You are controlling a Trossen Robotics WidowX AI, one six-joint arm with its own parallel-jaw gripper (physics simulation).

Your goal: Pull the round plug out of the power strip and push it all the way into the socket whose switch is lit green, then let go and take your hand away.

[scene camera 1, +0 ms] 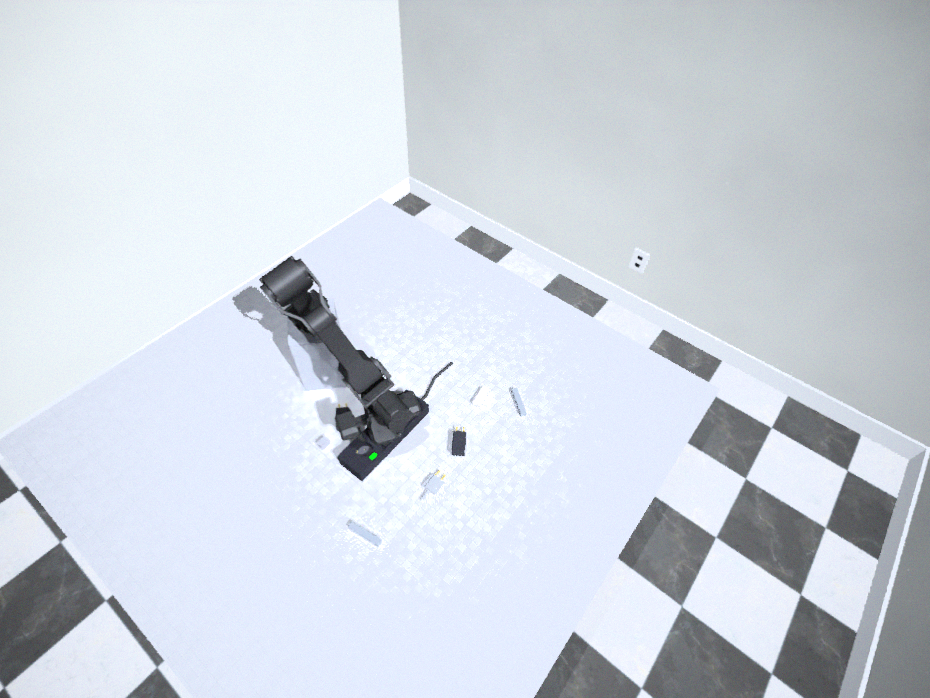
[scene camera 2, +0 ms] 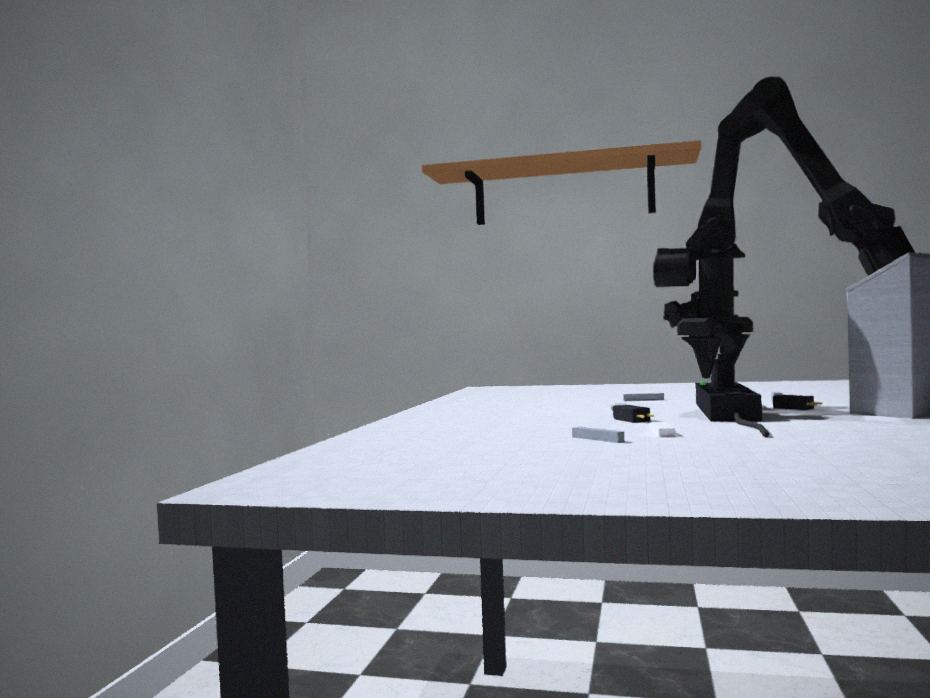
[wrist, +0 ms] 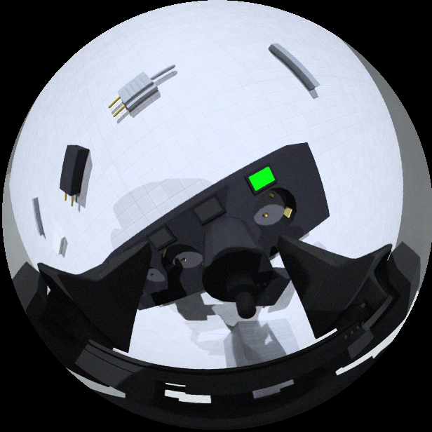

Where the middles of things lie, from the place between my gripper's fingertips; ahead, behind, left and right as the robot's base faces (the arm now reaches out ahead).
Now: the round black plug [scene camera 2: 723,374] 10 mm behind my hand and 10 mm to the right of it. The rest, counted from my hand: grey plug [wrist: 134,91] (160 mm ahead, 20 mm to the right, 50 mm below); black power strip [scene camera 2: 741,404] (100 mm to the left, 40 mm below).
